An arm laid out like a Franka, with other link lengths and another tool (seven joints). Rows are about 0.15 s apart.
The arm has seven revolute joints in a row. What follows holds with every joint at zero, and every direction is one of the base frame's. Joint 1 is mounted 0.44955 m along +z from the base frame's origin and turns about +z. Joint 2 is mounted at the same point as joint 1 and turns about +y. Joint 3 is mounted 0.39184 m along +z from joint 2 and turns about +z. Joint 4 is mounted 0.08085 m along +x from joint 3 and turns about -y. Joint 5 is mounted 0.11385 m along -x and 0.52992 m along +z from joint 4 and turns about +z. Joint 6 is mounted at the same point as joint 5 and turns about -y. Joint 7 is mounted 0.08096 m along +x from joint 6 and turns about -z. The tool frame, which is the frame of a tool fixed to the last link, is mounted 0.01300 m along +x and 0.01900 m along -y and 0.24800 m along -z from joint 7; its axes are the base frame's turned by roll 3.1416, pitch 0.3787 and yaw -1.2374 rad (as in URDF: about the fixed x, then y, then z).
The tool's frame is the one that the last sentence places.
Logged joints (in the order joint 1, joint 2, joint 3, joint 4, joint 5, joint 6, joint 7), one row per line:
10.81, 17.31, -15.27, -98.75, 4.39, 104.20, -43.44
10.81, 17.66, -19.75, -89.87, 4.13, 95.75, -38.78
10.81, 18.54, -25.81, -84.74, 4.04, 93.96, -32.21
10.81, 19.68, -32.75, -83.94, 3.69, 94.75, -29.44
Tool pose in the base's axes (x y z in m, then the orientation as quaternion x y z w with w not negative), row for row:
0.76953, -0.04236, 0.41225, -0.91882, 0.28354, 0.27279, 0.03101
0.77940, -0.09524, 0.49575, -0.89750, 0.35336, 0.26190, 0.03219
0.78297, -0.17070, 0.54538, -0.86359, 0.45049, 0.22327, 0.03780
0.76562, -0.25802, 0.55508, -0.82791, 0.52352, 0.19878, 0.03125
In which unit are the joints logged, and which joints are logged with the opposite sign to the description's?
The joints are logged in degrees. Opposite sign: none.
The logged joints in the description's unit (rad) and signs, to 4 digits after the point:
0.1887, 0.3021, -0.2665, -1.7235, 0.0766, 1.8186, -0.7582
0.1887, 0.3082, -0.3447, -1.5685, 0.0721, 1.6712, -0.6768
0.1887, 0.3236, -0.4505, -1.4790, 0.0705, 1.6399, -0.5622
0.1887, 0.3435, -0.5716, -1.4650, 0.0644, 1.6537, -0.5138

